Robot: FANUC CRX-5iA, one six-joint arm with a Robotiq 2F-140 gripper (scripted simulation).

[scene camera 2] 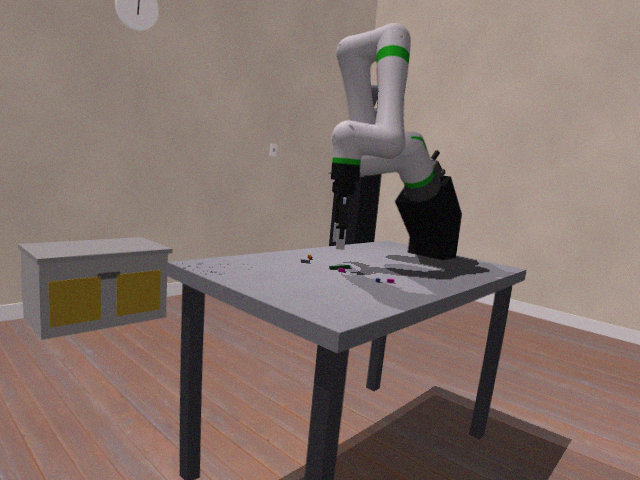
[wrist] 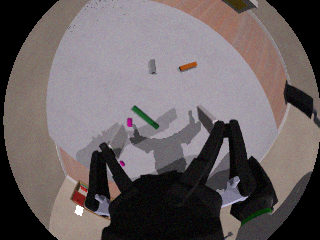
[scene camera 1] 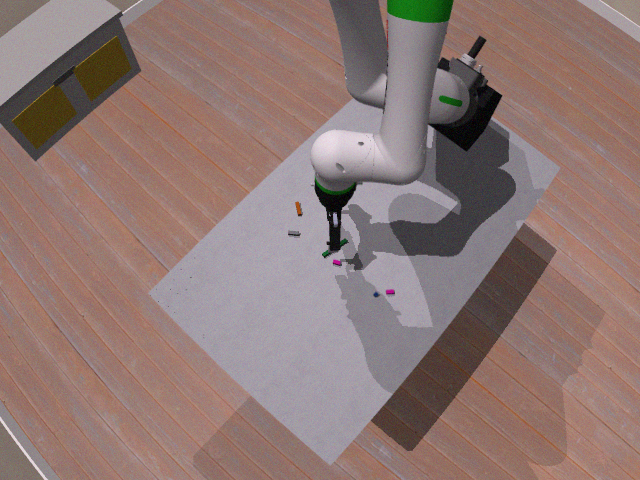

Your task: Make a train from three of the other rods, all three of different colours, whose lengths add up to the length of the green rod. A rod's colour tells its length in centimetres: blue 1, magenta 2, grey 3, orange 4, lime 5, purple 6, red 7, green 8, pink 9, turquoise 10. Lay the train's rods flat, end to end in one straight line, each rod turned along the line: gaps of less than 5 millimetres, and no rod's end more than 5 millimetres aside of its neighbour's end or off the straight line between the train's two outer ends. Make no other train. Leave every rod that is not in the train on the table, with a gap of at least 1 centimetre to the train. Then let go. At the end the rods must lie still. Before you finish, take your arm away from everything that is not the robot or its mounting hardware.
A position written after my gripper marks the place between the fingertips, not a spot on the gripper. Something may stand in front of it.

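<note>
There is my gripper (scene camera 2: 338,245), which I can see from out in the scene. I can see it from the wrist as well, and there my gripper (wrist: 160,121) is visible too.
</note>
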